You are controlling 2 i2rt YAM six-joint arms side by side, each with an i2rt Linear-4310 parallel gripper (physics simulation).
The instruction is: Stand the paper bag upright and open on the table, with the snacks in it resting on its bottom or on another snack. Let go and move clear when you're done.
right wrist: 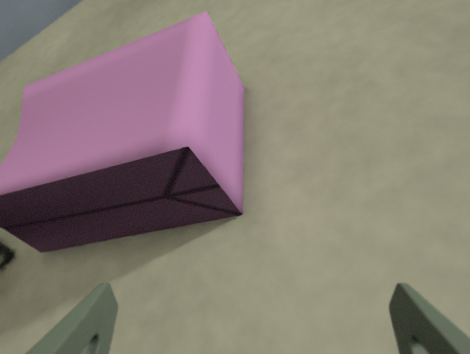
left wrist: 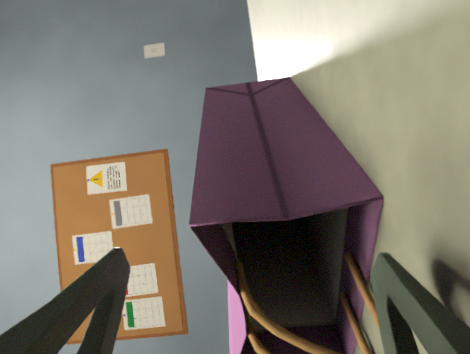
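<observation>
The paper bag (left wrist: 237,165) (right wrist: 110,110) lies on its side on the table (left wrist: 420,130) (right wrist: 325,150), with a pink broad face up and a dark purple creased side panel showing. Its open mouth faces the left wrist camera, and tan handles (left wrist: 256,312) hang from the rims. The inside is dark and no snack can be made out. My left gripper (left wrist: 246,260) is open in front of the mouth; the lower part of the mouth shows between its fingers, and contact cannot be told. My right gripper (right wrist: 250,293) is open and empty, apart from the bag's bottom end.
A cork board (left wrist: 167,240) with pinned sheets and a small white plate (left wrist: 154,50) are on the blue-grey wall in the left wrist view. A small dark part (right wrist: 5,255) shows at the left edge of the right wrist view. A shadow lies on the table beside the bag.
</observation>
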